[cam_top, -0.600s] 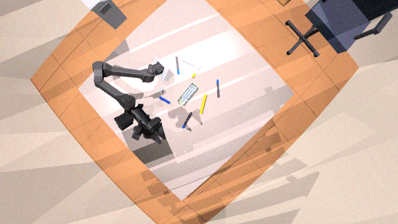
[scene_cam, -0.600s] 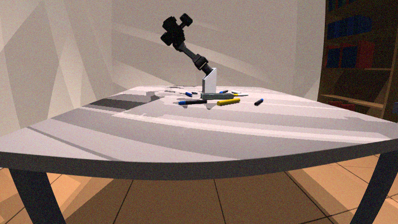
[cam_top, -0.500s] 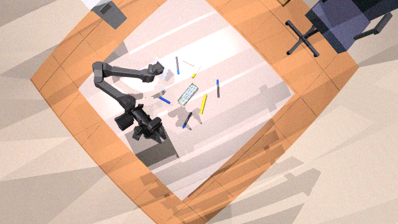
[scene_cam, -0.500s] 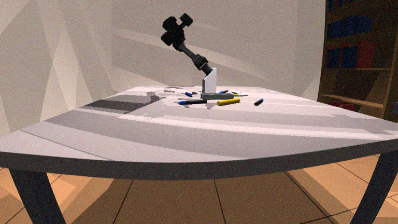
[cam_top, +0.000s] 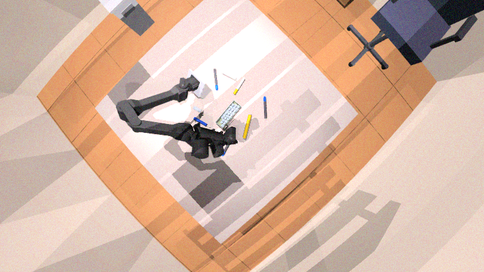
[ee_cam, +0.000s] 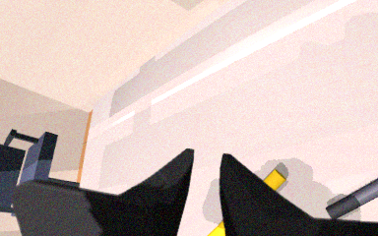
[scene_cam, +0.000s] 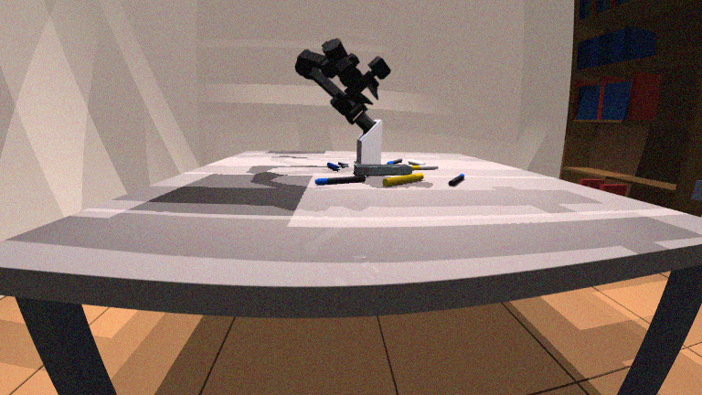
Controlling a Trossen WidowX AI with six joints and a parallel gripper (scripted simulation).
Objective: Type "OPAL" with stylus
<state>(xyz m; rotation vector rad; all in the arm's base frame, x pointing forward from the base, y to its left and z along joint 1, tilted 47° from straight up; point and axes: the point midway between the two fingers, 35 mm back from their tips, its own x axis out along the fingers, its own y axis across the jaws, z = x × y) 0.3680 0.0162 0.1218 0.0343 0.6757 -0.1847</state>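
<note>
The blue stylus is 210 mm behind my gripper tip, 80 mm to the right of it and 210 mm below it. The rest, counted from my gripper tip: yellow marker: 10 mm behind, 90 mm to the left, 210 mm below; then yellow-tipped pen: 220 mm behind, 230 mm to the left, 210 mm below.
</note>
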